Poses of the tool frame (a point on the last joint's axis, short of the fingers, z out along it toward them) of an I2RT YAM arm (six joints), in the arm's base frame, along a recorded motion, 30 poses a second.
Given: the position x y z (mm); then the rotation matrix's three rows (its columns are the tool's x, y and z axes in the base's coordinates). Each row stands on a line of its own.
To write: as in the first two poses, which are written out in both.
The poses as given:
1:
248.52, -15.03, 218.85
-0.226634, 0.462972, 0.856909
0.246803, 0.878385, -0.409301
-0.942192, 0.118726, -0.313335
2:
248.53, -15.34, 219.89
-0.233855, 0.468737, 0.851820
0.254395, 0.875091, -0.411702
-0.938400, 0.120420, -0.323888
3:
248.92, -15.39, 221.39
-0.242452, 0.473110, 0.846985
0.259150, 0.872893, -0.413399
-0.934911, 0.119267, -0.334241
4:
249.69, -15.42, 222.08
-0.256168, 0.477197, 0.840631
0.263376, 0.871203, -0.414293
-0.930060, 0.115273, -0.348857
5:
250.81, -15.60, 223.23
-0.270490, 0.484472, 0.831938
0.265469, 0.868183, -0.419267
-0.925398, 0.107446, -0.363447
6:
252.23, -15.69, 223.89
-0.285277, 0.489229, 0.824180
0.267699, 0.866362, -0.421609
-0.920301, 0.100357, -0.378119
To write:
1: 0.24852, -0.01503, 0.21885, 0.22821, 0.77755, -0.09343, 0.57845
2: 0.24853, -0.01534, 0.21989, 0.23181, 0.77988, -0.09337, 0.57388
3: 0.24892, -0.01539, 0.22139, 0.23393, 0.78256, -0.09397, 0.56925
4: 0.24969, -0.01542, 0.22208, 0.23531, 0.78680, -0.09501, 0.56262
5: 0.25081, -0.01560, 0.22323, 0.23705, 0.79090, -0.09856, 0.55548
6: 0.25223, -0.01569, 0.22389, 0.23795, 0.79526, -0.10099, 0.54840
